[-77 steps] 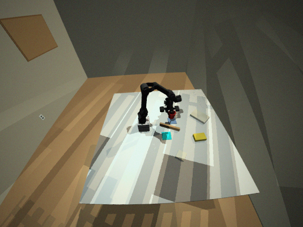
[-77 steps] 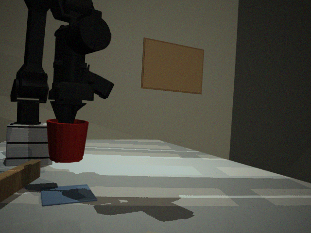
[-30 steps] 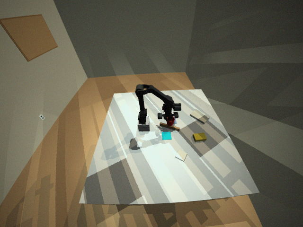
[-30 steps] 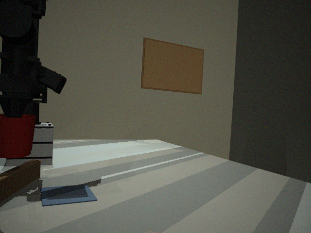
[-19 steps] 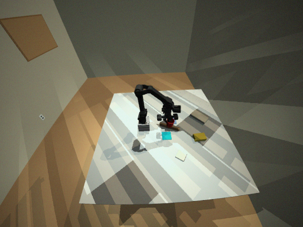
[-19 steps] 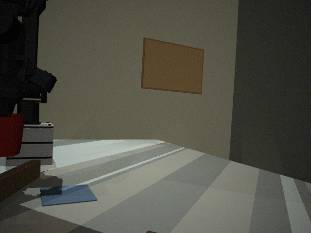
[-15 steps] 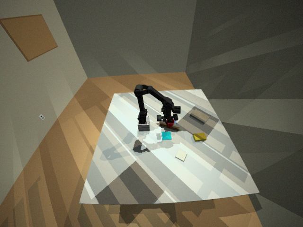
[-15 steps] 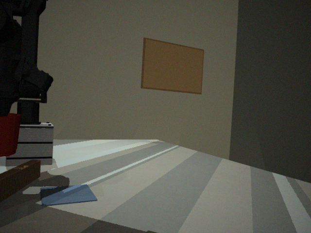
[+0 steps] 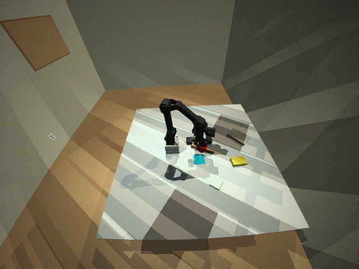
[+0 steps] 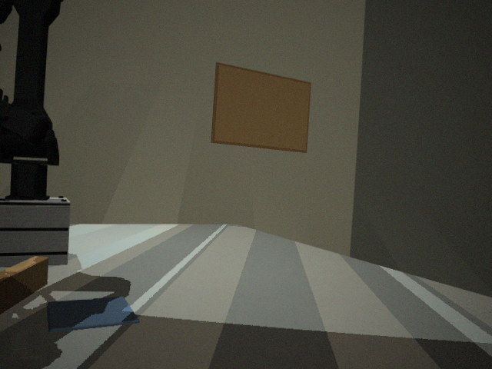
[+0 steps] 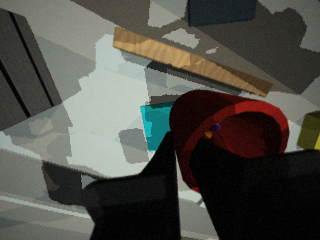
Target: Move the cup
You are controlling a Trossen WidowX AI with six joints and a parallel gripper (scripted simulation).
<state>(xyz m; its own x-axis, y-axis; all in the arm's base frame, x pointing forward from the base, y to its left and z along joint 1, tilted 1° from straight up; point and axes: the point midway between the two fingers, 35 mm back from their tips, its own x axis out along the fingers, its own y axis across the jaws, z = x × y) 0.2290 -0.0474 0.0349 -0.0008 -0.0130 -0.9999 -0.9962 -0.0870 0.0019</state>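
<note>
My gripper tip is 110 mm above the teal pad, 50 mm to the left of it and 10 mm short of it. The rest, counted from my gripper tip: wooden block 100 mm below, 50 mm to the left, 40 mm ahead; blue pad 150 mm to the left, 110 mm below, 80 mm ahead; red cup 30 mm ahead.
</note>
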